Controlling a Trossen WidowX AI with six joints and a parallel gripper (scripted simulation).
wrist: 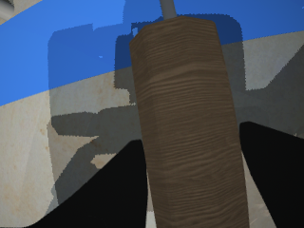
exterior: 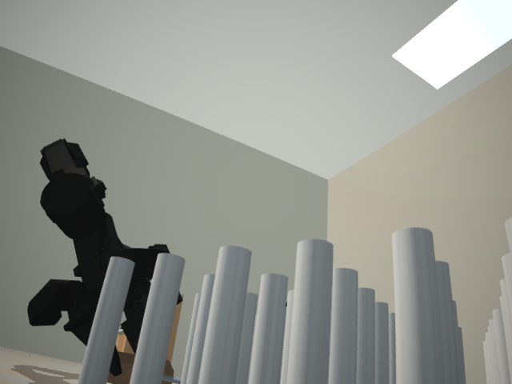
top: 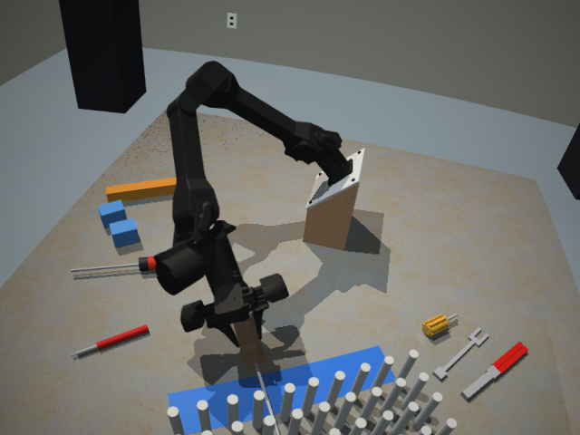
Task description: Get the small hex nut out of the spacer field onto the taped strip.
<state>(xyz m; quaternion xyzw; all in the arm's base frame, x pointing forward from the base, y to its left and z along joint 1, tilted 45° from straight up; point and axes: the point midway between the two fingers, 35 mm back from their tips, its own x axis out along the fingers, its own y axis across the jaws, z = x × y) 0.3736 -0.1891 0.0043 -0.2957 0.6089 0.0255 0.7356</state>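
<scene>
Now: the blue taped strip 6 cm ahead of my gripper tip, 8 cm to the left of it and 4 cm below it. Round my gripper tip: grey forked tool: 7 cm behind, 41 cm to the left, 3 cm below; then red pick: 6 cm ahead, 28 cm to the right, 3 cm below; then yellow stubby screwdriver: 13 cm behind, 37 cm to the left, 2 cm below.
</scene>
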